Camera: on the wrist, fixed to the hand. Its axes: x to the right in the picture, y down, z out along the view.
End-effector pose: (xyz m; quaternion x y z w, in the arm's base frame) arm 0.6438 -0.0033 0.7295 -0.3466 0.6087 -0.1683 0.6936
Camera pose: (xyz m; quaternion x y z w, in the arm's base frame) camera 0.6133 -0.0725 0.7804 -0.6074 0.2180 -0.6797 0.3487
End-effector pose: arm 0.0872 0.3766 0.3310 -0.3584 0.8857 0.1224 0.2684
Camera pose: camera 0.1220 0.3004 0.3671 -0.8651 0.3950 -0.1979 0.2377
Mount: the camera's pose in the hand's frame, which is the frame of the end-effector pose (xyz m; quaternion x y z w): 0.0022 -0.0778 -0.0475 0.0766 0.0723 -0.7069 0.6995
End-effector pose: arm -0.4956 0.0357 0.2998 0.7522 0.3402 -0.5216 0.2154
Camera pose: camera -0.5221 0.1212 0.3174 -0.3399 -0.7453 0.4888 0.3002
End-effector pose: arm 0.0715 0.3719 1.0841 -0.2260 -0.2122 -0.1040 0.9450
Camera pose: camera 0.0675 0.2811 1.0765 0.0718 -0.2478 -0.7408 0.6201
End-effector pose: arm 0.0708 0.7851 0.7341 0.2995 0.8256 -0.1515 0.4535
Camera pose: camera -0.0105 0.7504 0.7564 -0.3284 0.8104 -0.4681 0.1275
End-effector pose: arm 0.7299 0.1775 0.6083 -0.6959 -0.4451 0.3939 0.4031
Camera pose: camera 0.7501 0.1913 0.6961 -0.1697 -0.7439 -0.0256 0.6459
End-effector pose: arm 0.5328 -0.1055 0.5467 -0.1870 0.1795 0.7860 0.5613
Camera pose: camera 0.6104 -0.1033 0.4989 -0.2715 0.0942 0.1257 0.9495
